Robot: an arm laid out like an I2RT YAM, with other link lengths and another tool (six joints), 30 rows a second.
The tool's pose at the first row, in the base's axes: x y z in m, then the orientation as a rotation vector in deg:
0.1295, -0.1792, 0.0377, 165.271, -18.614, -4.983
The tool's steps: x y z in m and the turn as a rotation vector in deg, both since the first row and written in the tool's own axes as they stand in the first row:
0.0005, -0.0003, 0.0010, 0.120, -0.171, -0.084
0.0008, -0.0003, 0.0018, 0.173, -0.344, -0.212
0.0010, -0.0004, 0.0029, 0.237, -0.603, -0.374
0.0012, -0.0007, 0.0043, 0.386, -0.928, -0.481
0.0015, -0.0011, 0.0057, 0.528, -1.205, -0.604
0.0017, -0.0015, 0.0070, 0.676, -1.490, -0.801
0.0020, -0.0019, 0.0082, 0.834, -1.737, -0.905
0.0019, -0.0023, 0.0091, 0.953, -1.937, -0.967
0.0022, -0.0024, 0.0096, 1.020, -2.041, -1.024
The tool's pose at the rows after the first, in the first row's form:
0.1300, -0.1793, 0.0366, 165.413, -18.541, -5.228
0.1302, -0.1795, 0.0359, 165.498, -18.395, -5.494
0.1303, -0.1797, 0.0348, 165.602, -18.217, -5.888
0.1305, -0.1798, 0.0333, 165.782, -18.142, -6.358
0.1307, -0.1798, 0.0319, 165.955, -18.034, -6.762
0.1309, -0.1798, 0.0305, 166.146, -17.821, -7.191
0.1312, -0.1797, 0.0292, 166.329, -17.736, -7.548
0.1311, -0.1795, 0.0283, 166.464, -17.698, -7.835
0.1313, -0.1796, 0.0277, 166.543, -17.643, -7.988

